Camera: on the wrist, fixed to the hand. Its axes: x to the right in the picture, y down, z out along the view.
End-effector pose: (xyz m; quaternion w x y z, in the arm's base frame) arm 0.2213 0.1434 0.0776 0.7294 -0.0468 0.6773 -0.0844
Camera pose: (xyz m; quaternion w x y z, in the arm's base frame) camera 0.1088 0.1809 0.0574 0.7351 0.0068 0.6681 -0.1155
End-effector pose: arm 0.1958 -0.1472 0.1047 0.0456 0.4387 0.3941 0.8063
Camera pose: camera 0.1162 -0.2369 0.0959 0.0094 0.4497 0.4365 0.7792
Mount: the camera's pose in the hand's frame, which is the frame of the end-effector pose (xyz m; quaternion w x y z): 0.0051 0.0338 -0.1153 0.9980 0.0612 -0.0046 0.0137
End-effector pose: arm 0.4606 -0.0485 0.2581 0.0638 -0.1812 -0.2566 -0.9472
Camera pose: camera 0.4273 -0.1364 0.1831 0.0866 -0.1848 -0.3119 -0.9279
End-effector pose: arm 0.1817 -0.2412 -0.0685 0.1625 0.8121 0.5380 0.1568
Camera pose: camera 0.1619 -0.2380 0.0501 0.1128 0.8286 0.5347 0.1221
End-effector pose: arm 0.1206 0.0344 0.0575 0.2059 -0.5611 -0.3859 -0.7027
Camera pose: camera 0.0710 -0.0749 0.0645 0.2477 -0.5559 -0.4214 -0.6723
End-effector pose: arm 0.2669 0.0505 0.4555 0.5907 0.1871 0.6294 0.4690
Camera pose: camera 0.1490 0.0285 0.4641 0.5745 0.2337 0.6516 0.4368
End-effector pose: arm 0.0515 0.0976 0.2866 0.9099 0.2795 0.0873 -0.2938
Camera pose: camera 0.0760 0.1824 0.2049 0.8954 0.3345 0.0611 -0.2874
